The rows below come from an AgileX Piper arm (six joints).
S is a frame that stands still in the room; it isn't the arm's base.
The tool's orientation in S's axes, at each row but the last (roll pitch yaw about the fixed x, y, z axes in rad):
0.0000 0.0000 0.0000
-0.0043 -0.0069 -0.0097
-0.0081 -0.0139 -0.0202
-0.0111 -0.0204 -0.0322
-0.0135 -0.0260 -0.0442
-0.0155 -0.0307 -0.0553
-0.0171 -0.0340 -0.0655
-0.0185 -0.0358 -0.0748
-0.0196 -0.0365 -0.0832
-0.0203 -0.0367 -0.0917
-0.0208 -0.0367 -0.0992
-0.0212 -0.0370 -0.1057
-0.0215 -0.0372 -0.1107
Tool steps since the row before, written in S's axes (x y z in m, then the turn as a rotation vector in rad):
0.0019 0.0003 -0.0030 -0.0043 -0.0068 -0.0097
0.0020 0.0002 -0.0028 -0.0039 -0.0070 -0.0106
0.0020 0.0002 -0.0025 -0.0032 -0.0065 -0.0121
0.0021 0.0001 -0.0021 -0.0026 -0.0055 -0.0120
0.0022 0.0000 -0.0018 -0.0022 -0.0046 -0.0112
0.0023 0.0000 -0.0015 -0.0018 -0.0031 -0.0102
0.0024 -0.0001 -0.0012 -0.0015 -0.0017 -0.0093
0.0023 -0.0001 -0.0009 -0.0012 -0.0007 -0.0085
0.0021 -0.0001 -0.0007 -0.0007 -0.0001 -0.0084
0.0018 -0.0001 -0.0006 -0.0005 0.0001 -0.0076
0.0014 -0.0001 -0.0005 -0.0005 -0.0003 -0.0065
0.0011 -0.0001 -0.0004 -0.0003 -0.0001 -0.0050
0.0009 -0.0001 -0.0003 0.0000 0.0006 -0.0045
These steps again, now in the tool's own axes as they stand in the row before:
0.0019 0.0003 -0.0030 -0.0043 -0.0068 -0.0097
0.0020 0.0002 -0.0028 -0.0039 -0.0070 -0.0106
0.0020 0.0003 -0.0025 -0.0032 -0.0065 -0.0121
0.0021 0.0002 -0.0021 -0.0027 -0.0054 -0.0120
0.0022 0.0001 -0.0019 -0.0023 -0.0045 -0.0112
0.0022 0.0002 -0.0016 -0.0019 -0.0030 -0.0102
0.0024 0.0001 -0.0013 -0.0017 -0.0016 -0.0093
0.0023 0.0001 -0.0010 -0.0014 -0.0006 -0.0085
0.0021 0.0001 -0.0008 -0.0010 0.0000 -0.0084
0.0018 0.0001 -0.0007 -0.0008 0.0002 -0.0076
0.0014 0.0001 -0.0006 -0.0007 -0.0002 -0.0065
0.0011 0.0000 -0.0004 -0.0005 0.0000 -0.0050
0.0009 0.0000 -0.0003 -0.0002 0.0007 -0.0045

